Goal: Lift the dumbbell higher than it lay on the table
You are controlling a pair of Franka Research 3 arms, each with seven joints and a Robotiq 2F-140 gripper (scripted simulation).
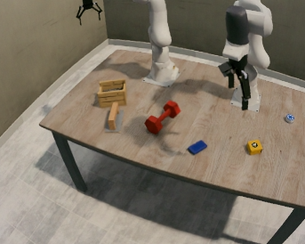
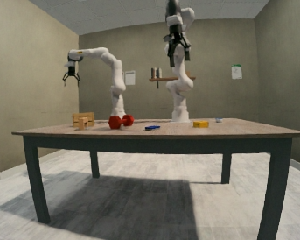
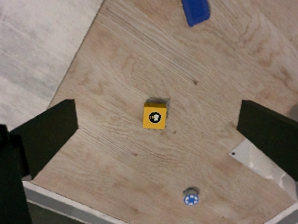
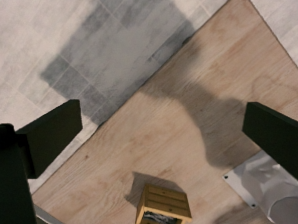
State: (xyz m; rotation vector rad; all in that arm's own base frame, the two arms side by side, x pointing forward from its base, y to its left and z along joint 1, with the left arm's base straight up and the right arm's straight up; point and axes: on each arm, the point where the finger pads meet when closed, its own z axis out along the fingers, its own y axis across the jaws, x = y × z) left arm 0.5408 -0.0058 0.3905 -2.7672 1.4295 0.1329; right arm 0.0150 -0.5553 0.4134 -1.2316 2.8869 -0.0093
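The red dumbbell is 410 mm to the right of my left hand, 350 mm below it and 120 mm behind it. The rest, counted from my left hand: small blue-white round object (460 mm behind, 380 mm below, 330 mm to the left); blue block (380 mm below, 170 mm to the right, 20 mm behind); wooden crate (780 mm to the right, 340 mm below, 190 mm behind).
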